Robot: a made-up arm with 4 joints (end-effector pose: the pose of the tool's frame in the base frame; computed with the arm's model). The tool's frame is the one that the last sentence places.
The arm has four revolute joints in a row. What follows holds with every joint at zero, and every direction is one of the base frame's. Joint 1 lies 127.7 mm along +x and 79.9 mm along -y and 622.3 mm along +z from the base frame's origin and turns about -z. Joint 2 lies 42.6 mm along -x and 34.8 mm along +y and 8.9 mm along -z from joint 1 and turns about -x. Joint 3 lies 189.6 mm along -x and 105.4 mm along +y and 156.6 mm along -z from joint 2 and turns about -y. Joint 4 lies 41.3 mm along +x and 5.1 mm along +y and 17.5 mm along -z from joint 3 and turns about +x. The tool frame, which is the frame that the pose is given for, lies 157.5 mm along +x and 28.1 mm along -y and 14.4 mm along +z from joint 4; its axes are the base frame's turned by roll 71.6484, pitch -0.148 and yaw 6.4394 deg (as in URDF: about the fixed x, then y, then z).
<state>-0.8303 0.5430 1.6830 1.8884</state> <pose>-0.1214 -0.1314 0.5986 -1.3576 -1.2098 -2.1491</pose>
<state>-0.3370 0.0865 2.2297 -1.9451</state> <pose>-0.2645 -0.0389 0.6003 -0.0669 -2.0529 -0.4580</pose>
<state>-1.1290 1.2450 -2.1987 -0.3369</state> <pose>0.1978 -0.4943 0.4267 -0.5586 0.7804 -0.9121</pose>
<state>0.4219 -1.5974 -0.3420 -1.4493</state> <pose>0.1901 0.1588 0.7404 1.3954 -0.0016 0.0451</pose>
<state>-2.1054 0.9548 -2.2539 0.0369</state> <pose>0.4574 -0.3041 0.3685 -0.6175 0.6411 -0.0697</pose>
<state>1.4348 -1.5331 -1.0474 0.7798</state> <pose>0.4829 0.1264 0.6808 -2.6453 0.6146 -0.2031</pose>
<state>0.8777 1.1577 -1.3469 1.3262</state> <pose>-0.2171 -0.0695 0.3869 1.0988 -0.9813 -2.0126</pose>
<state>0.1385 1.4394 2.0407 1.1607</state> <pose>-0.1468 0.0426 0.5330 0.5560 0.7302 1.9166</pose>
